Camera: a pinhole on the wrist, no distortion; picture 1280 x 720 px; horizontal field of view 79.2 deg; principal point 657.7 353.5 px. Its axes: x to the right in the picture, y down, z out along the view. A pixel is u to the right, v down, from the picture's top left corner.
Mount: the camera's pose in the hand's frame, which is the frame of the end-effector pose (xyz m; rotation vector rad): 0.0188 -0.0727 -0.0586 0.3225 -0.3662 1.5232
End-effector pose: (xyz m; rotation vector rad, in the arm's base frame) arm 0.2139 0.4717 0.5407 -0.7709 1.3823 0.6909
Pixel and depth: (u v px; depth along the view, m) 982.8 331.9 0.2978
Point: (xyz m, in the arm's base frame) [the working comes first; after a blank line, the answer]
In the camera's frame: 0.1251 -0.0083 0.2978

0.4397 0.6350 0.5352
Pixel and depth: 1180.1 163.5 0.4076
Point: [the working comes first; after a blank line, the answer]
In the camera's frame: 0.2752 -0.1001 0.4076

0.4730 0.8182 0.4440
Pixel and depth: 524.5 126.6 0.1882
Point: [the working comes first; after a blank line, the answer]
In the camera's frame: -0.0324 -0.0552 0.1882

0.4251 0.4435 0.4892
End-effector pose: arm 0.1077 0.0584 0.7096 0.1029 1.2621 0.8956
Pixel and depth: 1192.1 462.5 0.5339
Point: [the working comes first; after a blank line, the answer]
In the camera's frame: 0.3688 0.0752 0.5339

0.5809 0.2676 0.9822
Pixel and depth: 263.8 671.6 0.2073
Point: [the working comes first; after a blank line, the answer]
In the camera's frame: -0.1055 0.0852 0.2073

0.3090 -0.1262 0.6616
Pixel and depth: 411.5 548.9 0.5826
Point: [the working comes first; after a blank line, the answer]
In the camera's frame: -0.1854 0.1472 0.5826

0.6867 -0.2076 0.7035
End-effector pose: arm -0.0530 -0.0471 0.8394 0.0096 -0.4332 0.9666
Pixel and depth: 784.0 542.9 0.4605
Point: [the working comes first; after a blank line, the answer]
In the camera's frame: 0.0752 0.1127 0.4605

-0.0841 -0.3229 1.1910
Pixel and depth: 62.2 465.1 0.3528
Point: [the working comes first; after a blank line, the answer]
In the camera's frame: -0.2716 0.0509 0.3528

0.2463 -0.3813 1.0391
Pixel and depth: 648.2 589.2 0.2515
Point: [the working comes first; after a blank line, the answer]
In the camera's frame: -0.0031 0.0766 0.2515

0.0005 -0.2360 1.0003
